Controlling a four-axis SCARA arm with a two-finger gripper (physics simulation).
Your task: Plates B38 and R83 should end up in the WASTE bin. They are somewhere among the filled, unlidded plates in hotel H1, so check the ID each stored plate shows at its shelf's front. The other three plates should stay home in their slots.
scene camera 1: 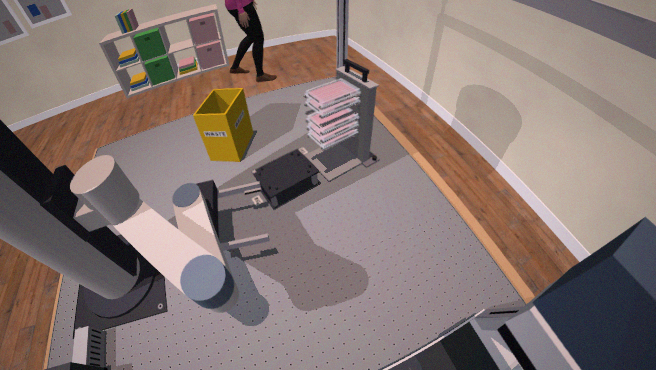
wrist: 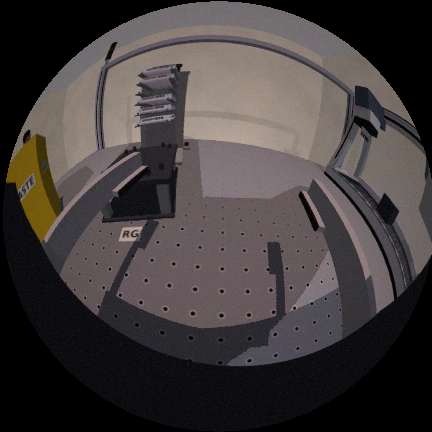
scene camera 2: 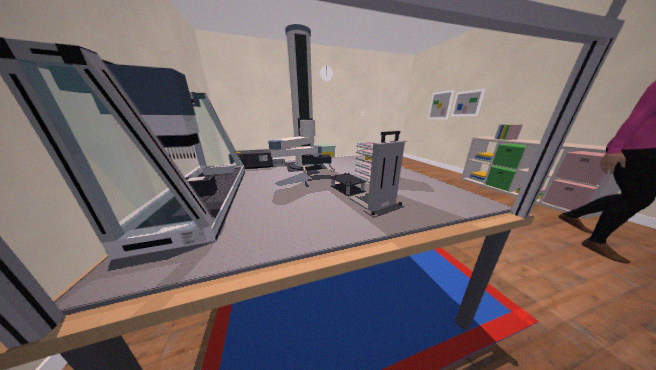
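Pixels of known places: gripper, between the fingertips: [scene camera 1: 263, 209] [wrist: 222, 167] [scene camera 2: 319, 171]; arm's base, origin of its link: [scene camera 1: 122, 277] [scene camera 2: 305, 166].
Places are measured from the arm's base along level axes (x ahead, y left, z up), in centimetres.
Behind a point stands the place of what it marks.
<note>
Hotel H1 [scene camera 1: 367, 117] @[x 82.5, y 11.6, z 19.7 cm] [scene camera 2: 387, 175] @[x 83.5, y 18.3, z 16.6 cm] [wrist: 183, 110] @[x 82.0, y 11.7, z 14.7 cm] stands upright at the back right in scene camera 1. Its pink-filled plates [scene camera 1: 332, 91] [wrist: 156, 100] lie flat in a stack, two above a gap and three below it. Their front labels face the wrist camera but are too small and blurred to read. The yellow WASTE bin [scene camera 1: 222, 137] @[x 41.6, y 31.3, z 12.1 cm] [wrist: 36, 192] @[x 42.9, y 30.5, z 10.8 cm] stands to the left of the hotel in scene camera 1. My gripper [scene camera 1: 264, 212] @[x 47.9, y -0.3, z 10.0 cm] [wrist: 222, 167] @[x 47.9, y -0.3, z 10.0 cm] is open and empty, low over the table, in front of the hotel and apart from it.
A black raised stand [scene camera 1: 286, 172] @[x 57.4, y 12.1, z 7.3 cm] [scene camera 2: 348, 180] @[x 60.3, y 12.0, z 7.3 cm] lies between my gripper and the hotel, close to one finger in scene camera 1. An RG label [scene camera 1: 257, 200] @[x 46.9, y 10.4, z 1.3 cm] [wrist: 130, 234] @[x 46.7, y 10.3, z 1.3 cm] is on the table beside it. A framed machine [scene camera 2: 150, 105] @[x 77.8, y -53.5, z 41.3 cm] [wrist: 367, 110] @[x 70.4, y -46.9, z 38.0 cm] stands at the table's other side.
</note>
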